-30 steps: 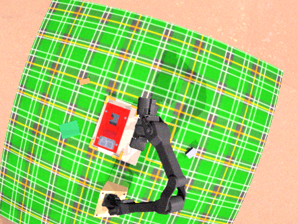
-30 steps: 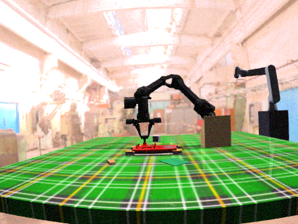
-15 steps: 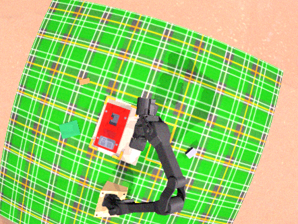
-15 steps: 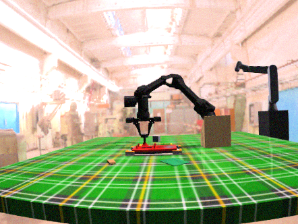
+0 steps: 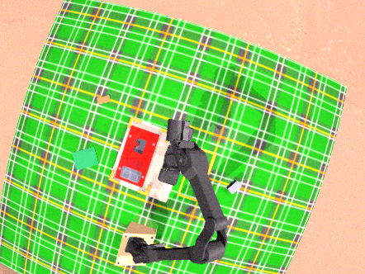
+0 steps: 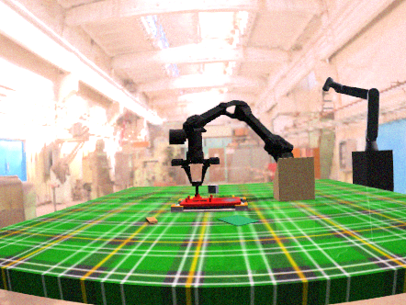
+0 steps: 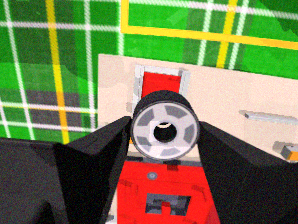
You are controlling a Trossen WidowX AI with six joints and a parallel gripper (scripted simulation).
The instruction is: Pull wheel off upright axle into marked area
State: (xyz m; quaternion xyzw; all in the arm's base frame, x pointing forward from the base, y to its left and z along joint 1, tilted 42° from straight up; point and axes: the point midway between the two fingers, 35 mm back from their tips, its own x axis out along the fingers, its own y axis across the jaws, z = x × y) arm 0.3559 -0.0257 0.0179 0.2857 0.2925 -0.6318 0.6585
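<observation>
Now: gripper tip 5 cm past the white piece, 24 cm to the left of it and 5 cm above it. From my gripper tip the other things lie so: wheel: right at my gripper tip.
</observation>
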